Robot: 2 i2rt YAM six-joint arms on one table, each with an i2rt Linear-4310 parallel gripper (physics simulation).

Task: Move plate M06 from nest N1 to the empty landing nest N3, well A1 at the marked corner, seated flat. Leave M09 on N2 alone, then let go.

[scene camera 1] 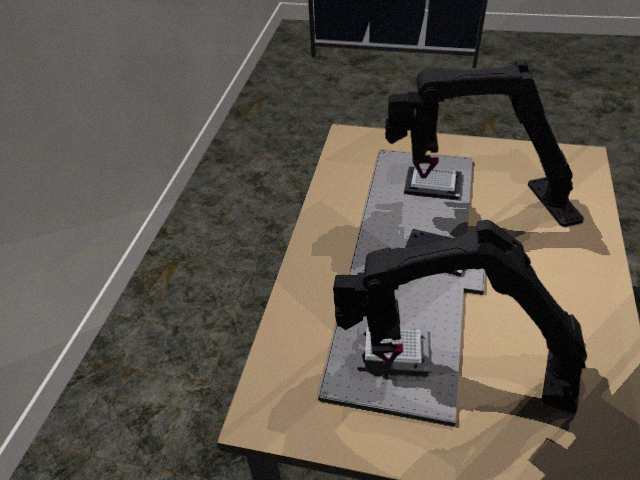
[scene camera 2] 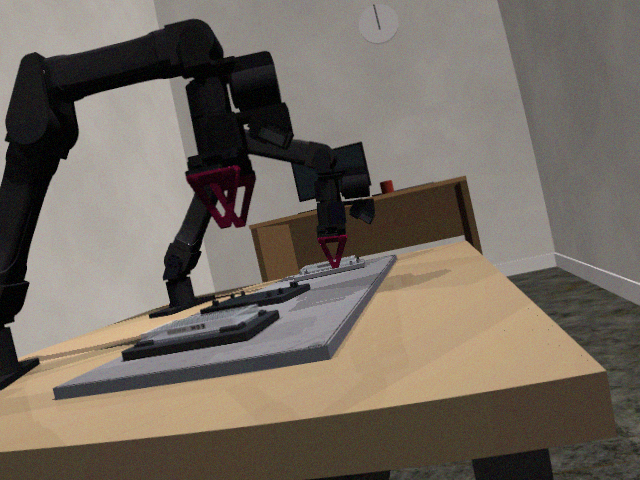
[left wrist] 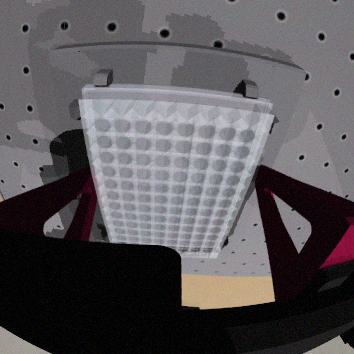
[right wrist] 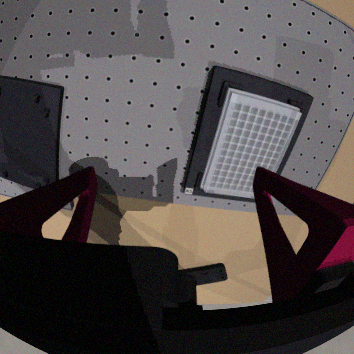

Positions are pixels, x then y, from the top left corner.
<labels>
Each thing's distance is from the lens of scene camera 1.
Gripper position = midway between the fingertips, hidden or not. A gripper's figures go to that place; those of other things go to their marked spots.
my left gripper (scene camera 1: pixel 387 344): 1.39 m
my right gripper (scene camera 1: pixel 422 167): 1.67 m
grey perforated baseplate (scene camera 1: pixel 435 302): 1.49 m
</labels>
